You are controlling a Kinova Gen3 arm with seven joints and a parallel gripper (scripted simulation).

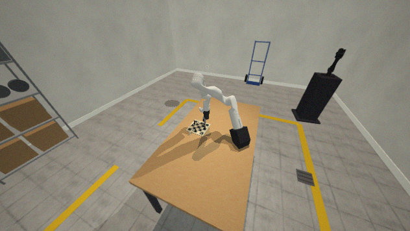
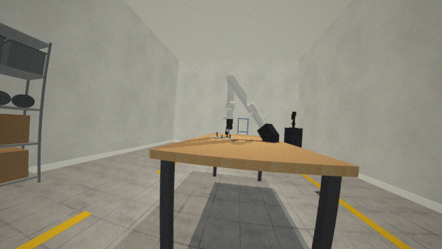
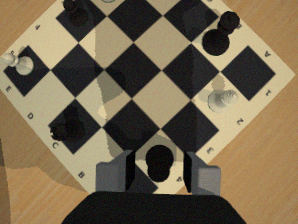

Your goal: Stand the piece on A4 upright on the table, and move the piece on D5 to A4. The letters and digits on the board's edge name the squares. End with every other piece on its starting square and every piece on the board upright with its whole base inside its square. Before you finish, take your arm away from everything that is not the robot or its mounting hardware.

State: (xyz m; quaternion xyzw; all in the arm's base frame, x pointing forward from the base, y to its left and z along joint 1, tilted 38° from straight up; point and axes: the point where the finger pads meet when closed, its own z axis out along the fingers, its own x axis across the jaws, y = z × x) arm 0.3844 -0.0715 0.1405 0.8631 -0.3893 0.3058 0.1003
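The small chessboard is 5 cm ahead of my hand, 7 cm to the left of it and 5 cm below it. From my hand the other things lie so: black piece 12 cm ahead, 2 cm to the left, 2 cm below.
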